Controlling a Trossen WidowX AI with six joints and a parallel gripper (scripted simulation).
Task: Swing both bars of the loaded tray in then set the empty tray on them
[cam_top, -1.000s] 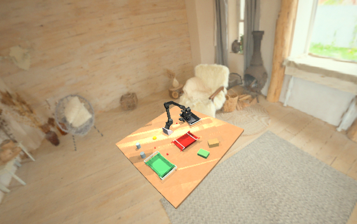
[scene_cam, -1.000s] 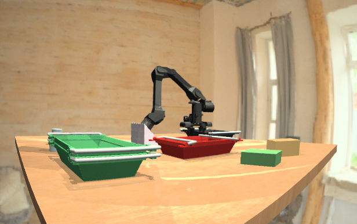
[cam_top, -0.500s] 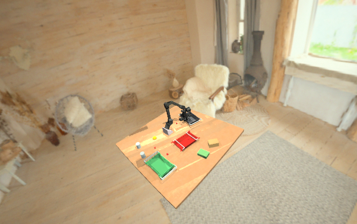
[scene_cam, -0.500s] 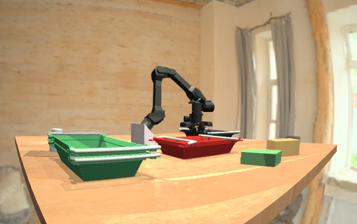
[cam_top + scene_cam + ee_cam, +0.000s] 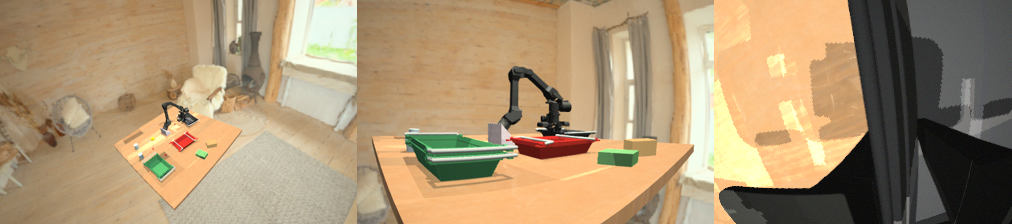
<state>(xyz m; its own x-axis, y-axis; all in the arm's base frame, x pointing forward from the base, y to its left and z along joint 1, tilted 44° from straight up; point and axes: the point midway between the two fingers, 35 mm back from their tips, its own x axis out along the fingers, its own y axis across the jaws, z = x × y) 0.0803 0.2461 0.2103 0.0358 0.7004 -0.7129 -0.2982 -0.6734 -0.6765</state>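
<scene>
Right now the black tray is 70 mm to the left of my gripper tip, 30 mm above it and 20 mm ahead of it. Round my gripper tip: tan block (600 mm ahead, 180 mm to the right, 20 mm above); green block (580 mm ahead, 370 mm to the right, 10 mm above).
</scene>
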